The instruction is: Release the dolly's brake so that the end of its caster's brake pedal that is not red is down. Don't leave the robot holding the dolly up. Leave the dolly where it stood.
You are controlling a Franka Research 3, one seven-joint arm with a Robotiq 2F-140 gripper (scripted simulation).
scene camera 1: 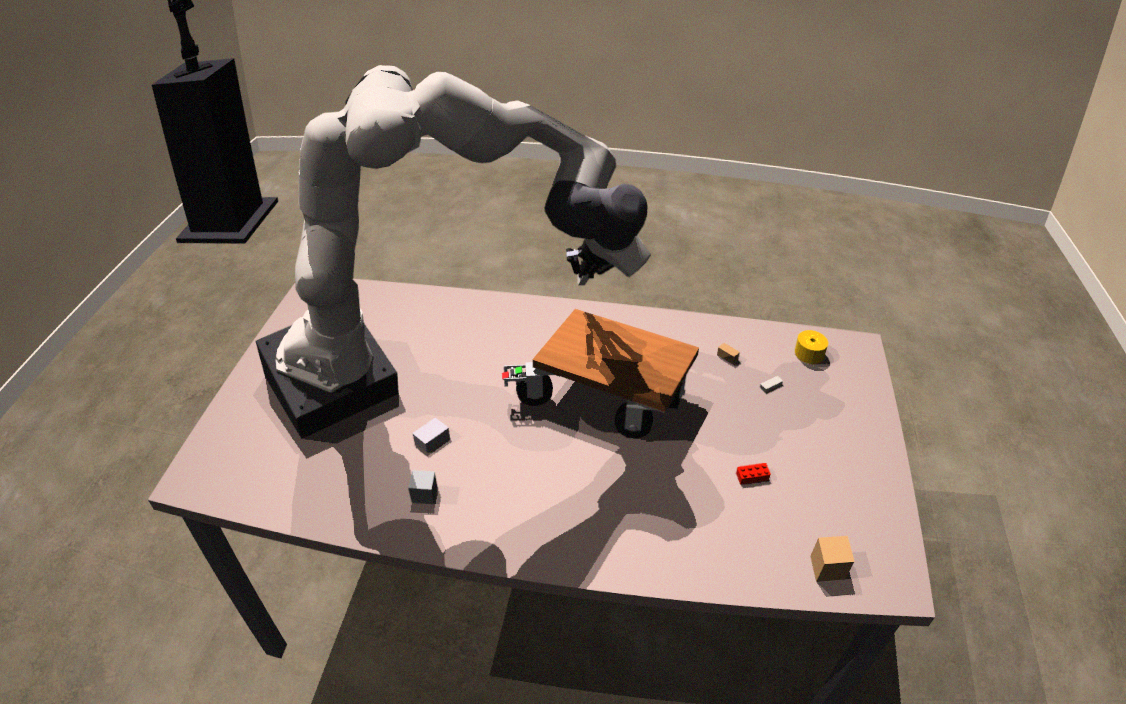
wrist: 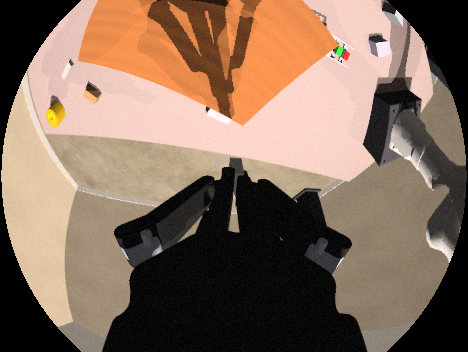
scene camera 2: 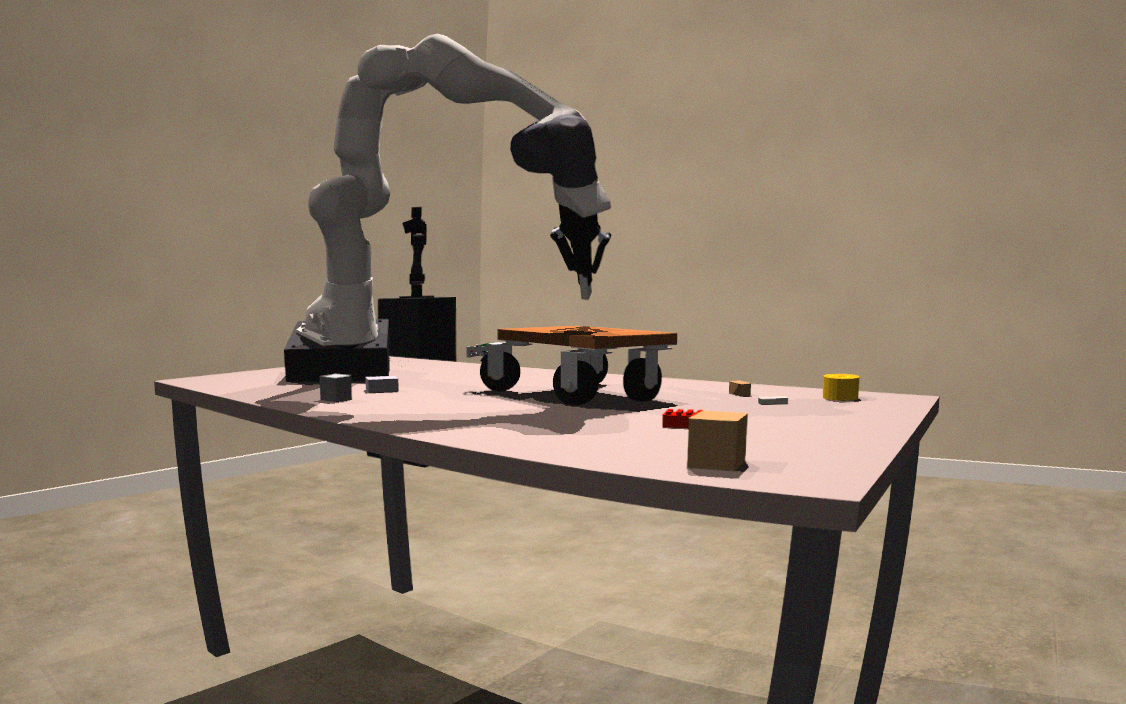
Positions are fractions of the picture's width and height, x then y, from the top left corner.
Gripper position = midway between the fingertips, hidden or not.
Observation:
In view: my gripper (scene camera 2: 0.52,0.42), a tan cube (scene camera 2: 0.64,0.63), a yellow cylinder (scene camera 2: 0.75,0.55), a grey block (scene camera 1: 0.38,0.69) and a caster (scene camera 2: 0.44,0.50).
The tan cube shows as well in scene camera 1 (scene camera 1: 0.74,0.79). The yellow cylinder shows as well in scene camera 1 (scene camera 1: 0.72,0.49). The grey block is seen too in scene camera 2 (scene camera 2: 0.30,0.55). The wrist view misses the tan cube: it is out of frame.

